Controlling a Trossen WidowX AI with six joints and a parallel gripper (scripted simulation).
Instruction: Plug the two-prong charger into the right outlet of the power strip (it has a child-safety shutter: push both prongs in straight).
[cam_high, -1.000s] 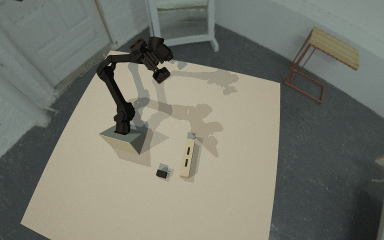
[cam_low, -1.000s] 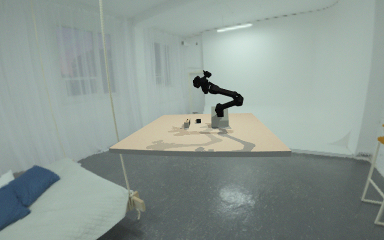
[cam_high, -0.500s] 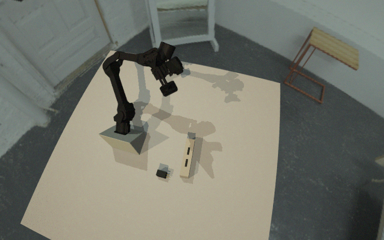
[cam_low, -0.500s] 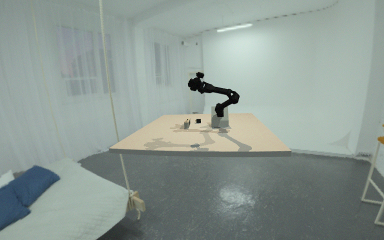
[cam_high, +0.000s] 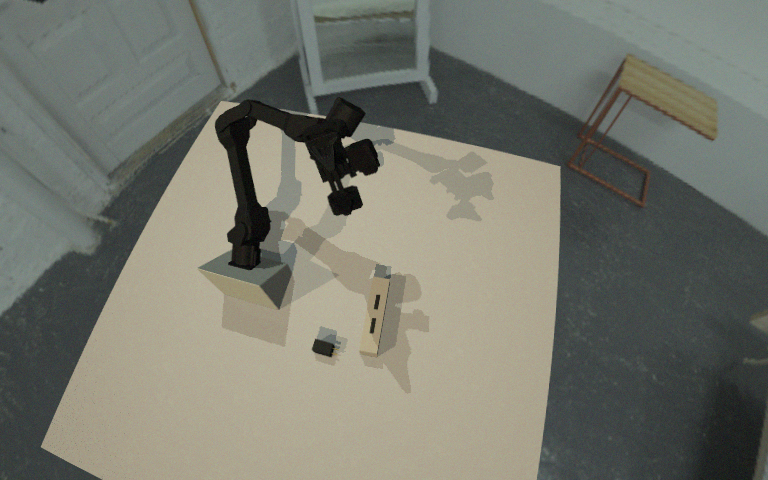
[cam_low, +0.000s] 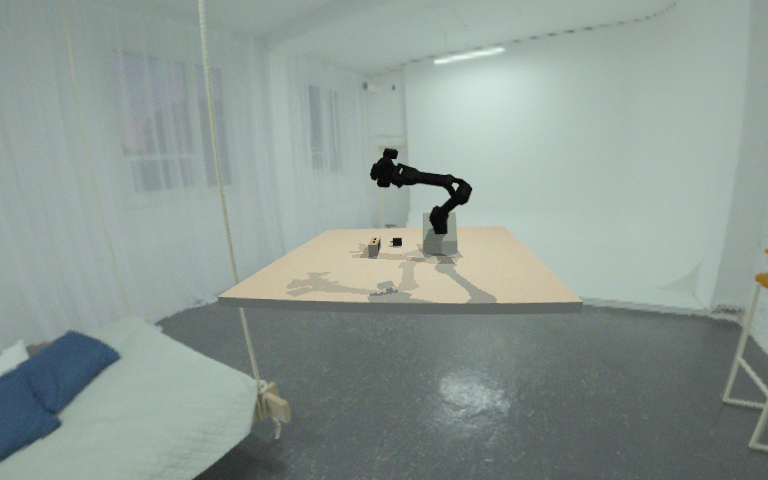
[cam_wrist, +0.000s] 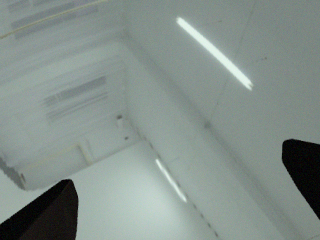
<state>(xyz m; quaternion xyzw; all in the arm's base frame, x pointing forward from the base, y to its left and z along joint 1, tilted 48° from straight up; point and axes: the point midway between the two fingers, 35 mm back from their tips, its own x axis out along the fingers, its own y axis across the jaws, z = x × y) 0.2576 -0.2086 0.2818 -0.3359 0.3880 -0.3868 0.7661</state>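
Right now the black two-prong charger is 45 cm below my gripper tip, 19 cm to the right of it and 2 cm behind it.
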